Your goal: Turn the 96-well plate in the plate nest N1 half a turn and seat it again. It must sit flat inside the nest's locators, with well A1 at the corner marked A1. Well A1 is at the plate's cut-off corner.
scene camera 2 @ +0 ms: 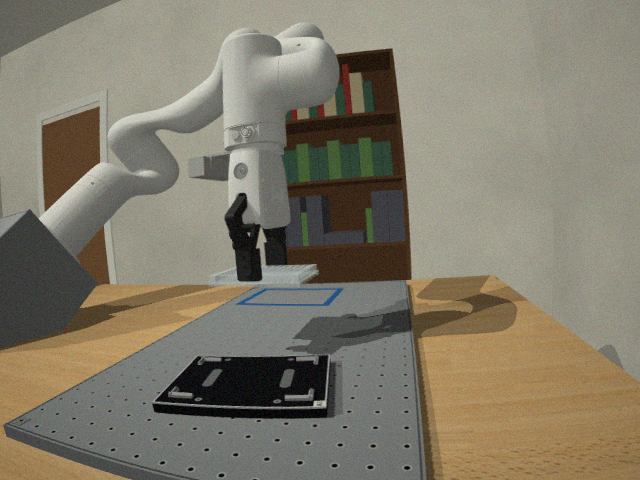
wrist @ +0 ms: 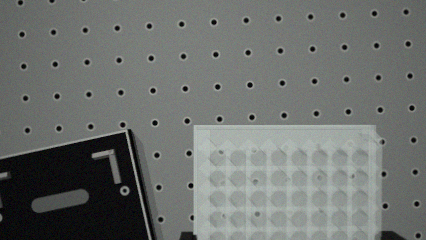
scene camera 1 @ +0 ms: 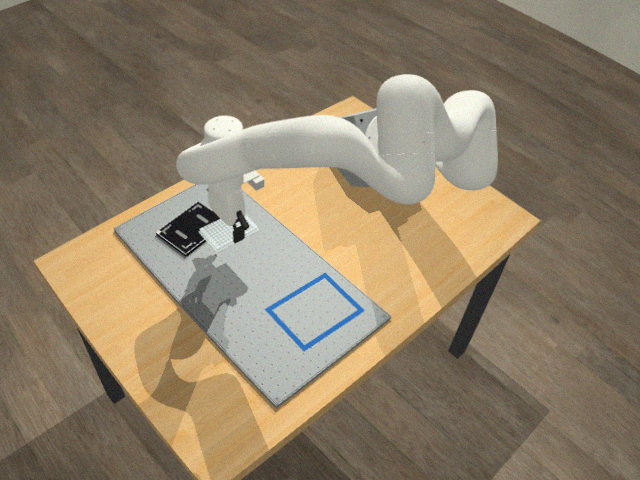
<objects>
A 96-well plate shows in scene camera 2, in the wrist view and in scene camera 1 (pixel 219 236). One and the same spot on a black plate nest N1: (wrist: pixel 70 167) is (scene camera 1: pixel 211 216). The same spot on the 96-well plate: (wrist: pixel 229 175) is (scene camera 2: pixel 227 274).
</objects>
